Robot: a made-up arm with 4 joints. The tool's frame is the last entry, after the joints.
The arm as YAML. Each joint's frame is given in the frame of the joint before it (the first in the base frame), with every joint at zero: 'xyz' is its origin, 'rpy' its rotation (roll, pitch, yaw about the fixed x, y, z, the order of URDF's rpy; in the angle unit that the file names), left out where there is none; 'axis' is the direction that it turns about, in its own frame. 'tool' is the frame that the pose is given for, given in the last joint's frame.
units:
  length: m
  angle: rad
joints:
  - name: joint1
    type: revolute
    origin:
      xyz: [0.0, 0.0, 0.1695]
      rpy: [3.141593, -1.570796, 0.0]
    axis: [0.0, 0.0, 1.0]
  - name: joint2
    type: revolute
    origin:
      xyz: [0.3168, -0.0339, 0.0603]
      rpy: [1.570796, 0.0, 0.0]
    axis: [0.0, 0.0, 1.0]
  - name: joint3
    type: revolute
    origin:
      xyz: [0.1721, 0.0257, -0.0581]
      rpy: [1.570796, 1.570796, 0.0]
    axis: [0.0, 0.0, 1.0]
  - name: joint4
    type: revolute
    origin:
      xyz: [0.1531, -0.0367, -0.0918]
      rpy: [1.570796, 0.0, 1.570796]
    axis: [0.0, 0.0, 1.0]
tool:
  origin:
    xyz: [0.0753, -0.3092, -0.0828]
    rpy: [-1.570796, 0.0, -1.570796]
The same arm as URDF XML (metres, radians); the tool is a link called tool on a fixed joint. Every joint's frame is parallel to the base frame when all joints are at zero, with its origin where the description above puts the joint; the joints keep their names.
<robot name="arm">
<link name="base_link"/>
<link name="link1"/>
<link name="link2"/>
<link name="link3"/>
<link name="link4"/>
<link name="tool"/>
<joint name="joint1" type="continuous"><parent link="base_link"/><child link="link1"/><origin xyz="0.0000 0.0000 0.1695" rpy="0.0000 0.0000 0.0000"/><axis xyz="1 0 0"/></joint>
<joint name="joint2" type="continuous"><parent link="link1"/><child link="link2"/><origin xyz="0.0603 0.0339 0.3168" rpy="0.0000 0.0000 0.0000"/><axis xyz="0 1 0"/></joint>
<joint name="joint3" type="continuous"><parent link="link2"/><child link="link3"/><origin xyz="0.0257 -0.0581 0.1721" rpy="0.0000 0.0000 0.0000"/><axis xyz="-1 0 0"/></joint>
<joint name="joint4" type="continuous"><parent link="link3"/><child link="link4"/><origin xyz="0.0918 -0.1531 -0.0367" rpy="0.0000 0.0000 0.0000"/><axis xyz="0 -1 0"/></joint>
<joint name="tool_fixed" type="fixed"><parent link="link4"/><child link="tool"/><origin xyz="0.3092 0.0828 0.0753" rpy="0.0000 0.0000 0.0000"/></joint>
</robot>

